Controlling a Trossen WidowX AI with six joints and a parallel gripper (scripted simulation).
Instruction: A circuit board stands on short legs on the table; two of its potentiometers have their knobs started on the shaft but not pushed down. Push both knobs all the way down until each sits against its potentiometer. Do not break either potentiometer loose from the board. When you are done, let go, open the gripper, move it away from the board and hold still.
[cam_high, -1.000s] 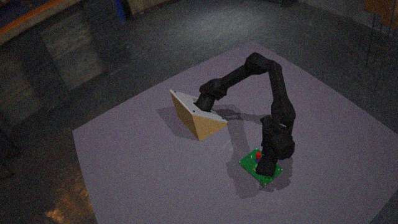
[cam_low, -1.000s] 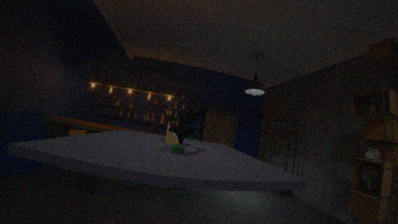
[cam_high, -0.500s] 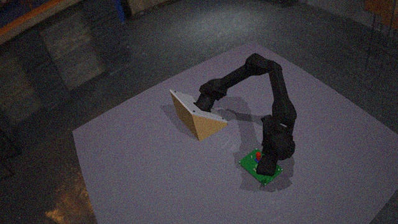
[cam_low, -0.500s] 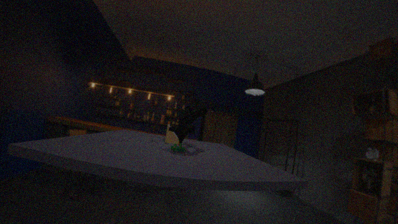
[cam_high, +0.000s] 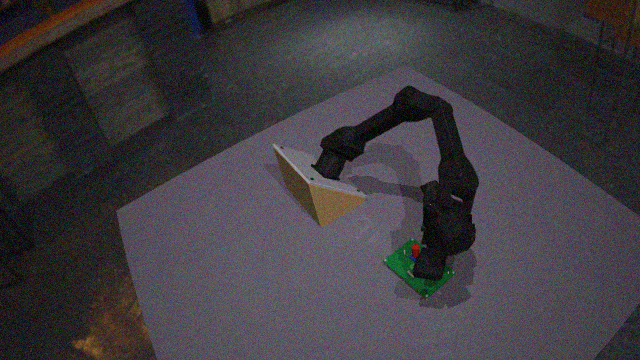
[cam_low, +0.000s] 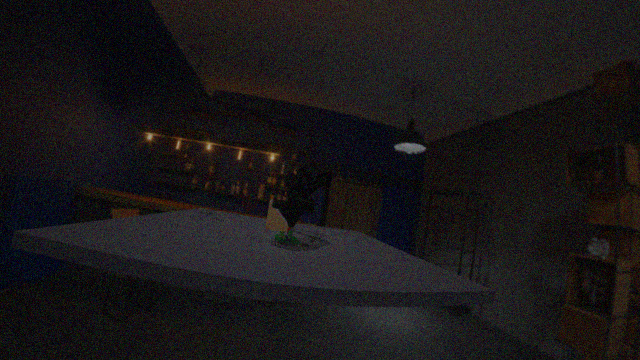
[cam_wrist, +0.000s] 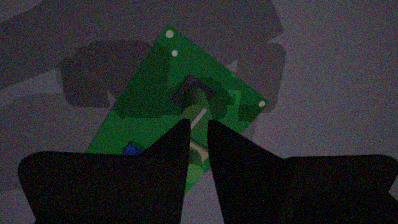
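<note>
My gripper tip is now 20 mm above the green knob. From my gripper tip the other things lie so: red knob (70 mm behind, 30 mm below, 10 mm to the left).
</note>
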